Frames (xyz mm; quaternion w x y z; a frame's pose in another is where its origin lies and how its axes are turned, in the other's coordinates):
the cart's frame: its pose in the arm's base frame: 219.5 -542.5 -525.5 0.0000 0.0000 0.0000 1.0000
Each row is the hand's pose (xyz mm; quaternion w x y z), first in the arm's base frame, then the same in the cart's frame.
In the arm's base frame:
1: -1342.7 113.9 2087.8 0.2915 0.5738 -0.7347 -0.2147
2: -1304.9 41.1 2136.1 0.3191 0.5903 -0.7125 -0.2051
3: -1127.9 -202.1 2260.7 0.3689 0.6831 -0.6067 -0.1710
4: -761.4 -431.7 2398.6 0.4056 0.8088 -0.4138 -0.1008
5: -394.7 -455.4 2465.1 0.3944 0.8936 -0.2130 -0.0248
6: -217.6 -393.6 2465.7 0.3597 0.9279 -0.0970 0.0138
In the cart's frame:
1: 1562.2 -656.4 2613.3 0.2147 0.7347 0.5738 0.2915
2: 1524.4 -583.6 2661.6 0.2051 0.7125 0.5903 0.3191
3: 1347.4 -340.4 2786.2 0.1710 0.6067 0.6831 0.3689
4: 980.9 -110.8 2924.1 0.1008 0.4138 0.8088 0.4056
5: 614.2 -87.1 2990.6 0.0248 0.2130 0.8936 0.3944
6: 437.1 -148.9 2991.2 0.0138 -0.0970 -0.9279 -0.3597

